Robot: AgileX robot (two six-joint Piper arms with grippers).
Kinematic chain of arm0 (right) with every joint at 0, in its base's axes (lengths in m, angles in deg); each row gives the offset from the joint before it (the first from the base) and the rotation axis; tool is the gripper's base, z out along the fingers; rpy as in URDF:
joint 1: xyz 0 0 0.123 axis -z
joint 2: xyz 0 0 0 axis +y
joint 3: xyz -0.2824 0 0.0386 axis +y
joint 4: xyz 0.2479 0 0.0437 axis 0.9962 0 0.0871
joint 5: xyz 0 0 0 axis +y
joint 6: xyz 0.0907 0 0.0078 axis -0.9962 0 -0.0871
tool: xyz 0 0 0 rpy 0 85 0
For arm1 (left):
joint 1: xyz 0 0 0.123 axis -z
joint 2: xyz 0 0 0 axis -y
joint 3: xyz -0.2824 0 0.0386 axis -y
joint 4: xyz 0.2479 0 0.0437 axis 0.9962 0 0.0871
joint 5: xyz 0 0 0 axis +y
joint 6: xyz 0.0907 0 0.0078 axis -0.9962 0 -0.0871
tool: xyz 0 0 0 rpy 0 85 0
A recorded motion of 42 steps. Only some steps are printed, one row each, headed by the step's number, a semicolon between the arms.
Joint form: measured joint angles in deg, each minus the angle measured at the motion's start. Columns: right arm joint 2, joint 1, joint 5, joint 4, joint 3, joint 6; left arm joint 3, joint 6, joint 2, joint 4, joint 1, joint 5.
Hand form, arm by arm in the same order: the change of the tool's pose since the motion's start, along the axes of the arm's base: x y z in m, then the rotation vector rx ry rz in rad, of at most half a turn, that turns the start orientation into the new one. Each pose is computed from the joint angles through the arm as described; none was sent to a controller.
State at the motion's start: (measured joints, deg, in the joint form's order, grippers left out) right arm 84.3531 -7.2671 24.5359 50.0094 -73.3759 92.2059; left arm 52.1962 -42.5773 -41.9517 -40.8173 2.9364 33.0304
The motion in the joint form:
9: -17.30 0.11 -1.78 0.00 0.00 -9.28; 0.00 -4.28 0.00 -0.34 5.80 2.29
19: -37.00 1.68 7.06 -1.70 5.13 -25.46; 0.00 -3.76 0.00 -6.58 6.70 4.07
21: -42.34 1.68 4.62 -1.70 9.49 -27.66; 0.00 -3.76 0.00 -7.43 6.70 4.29
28: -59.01 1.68 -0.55 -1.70 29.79 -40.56; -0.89 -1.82 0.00 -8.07 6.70 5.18
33: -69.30 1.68 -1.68 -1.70 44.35 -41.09; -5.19 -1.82 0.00 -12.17 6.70 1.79
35: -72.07 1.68 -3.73 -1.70 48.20 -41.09; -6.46 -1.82 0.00 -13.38 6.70 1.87
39: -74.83 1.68 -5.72 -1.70 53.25 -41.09; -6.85 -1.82 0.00 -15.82 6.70 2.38
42: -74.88 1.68 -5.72 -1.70 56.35 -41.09; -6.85 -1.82 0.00 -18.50 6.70 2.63
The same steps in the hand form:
9: -0.0873 -0.0136 0.0924 0.1846 -0.2502 -0.0606; -0.0064 -0.0153 -0.0025 0.0691 -0.0044 -0.1423
19: -0.2031 -0.0233 0.1207 0.3985 -0.2698 -0.0104; -0.0105 -0.0226 -0.0006 -0.0359 0.0289 -0.2068
21: -0.2254 -0.0279 0.1125 0.4474 -0.3007 -0.0372; -0.0109 -0.0233 -0.0002 -0.0492 0.0325 -0.2135
28: -0.2695 -0.0378 0.0373 0.6667 -0.2052 -0.1305; -0.0109 -0.0245 -0.0056 -0.0838 0.0763 -0.2205
33: -0.2842 -0.0404 -0.0298 0.6680 -0.1464 -0.1653; -0.0046 -0.0247 -0.0233 -0.1623 0.1173 -0.1914
35: -0.2865 -0.0429 -0.0464 0.6755 -0.1581 -0.1890; -0.0040 -0.0255 -0.0296 -0.1810 0.1421 -0.1949
39: -0.2863 -0.0451 -0.0700 0.6777 -0.1493 -0.2193; -0.0047 -0.0273 -0.0305 -0.2202 0.1582 -0.2096
42: -0.2819 -0.0447 -0.0876 0.6662 -0.0991 -0.2365; -0.0055 -0.0287 -0.0286 -0.2649 0.1646 -0.2227

